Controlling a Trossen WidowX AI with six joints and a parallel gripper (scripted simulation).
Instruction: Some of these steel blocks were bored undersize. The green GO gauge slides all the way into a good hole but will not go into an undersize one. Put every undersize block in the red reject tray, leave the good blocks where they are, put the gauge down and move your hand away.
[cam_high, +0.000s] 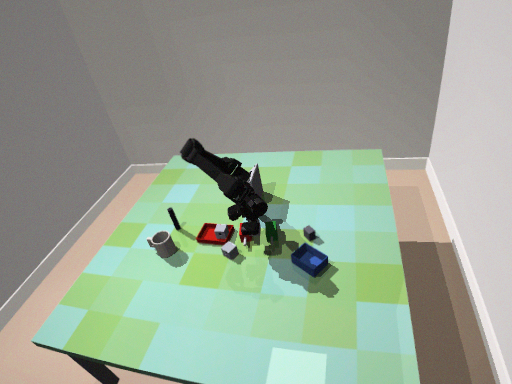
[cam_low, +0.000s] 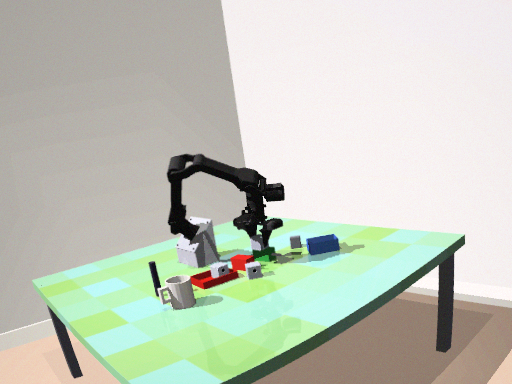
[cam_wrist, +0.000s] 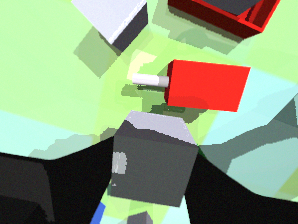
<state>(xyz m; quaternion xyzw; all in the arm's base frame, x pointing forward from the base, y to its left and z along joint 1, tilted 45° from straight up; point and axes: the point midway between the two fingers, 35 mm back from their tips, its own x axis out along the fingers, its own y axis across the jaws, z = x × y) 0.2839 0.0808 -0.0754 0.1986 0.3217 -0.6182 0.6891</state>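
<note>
My gripper tip is now 200 mm to the left of the red reject tray, 70 mm above it and 20 mm past it. The rest, counted from my gripper tip: steel block (10 mm above); green GO gauge (60 mm to the left, 50 mm below, 20 mm behind); darker grey block (210 mm to the left, 50 mm below, 50 mm behind).
</note>
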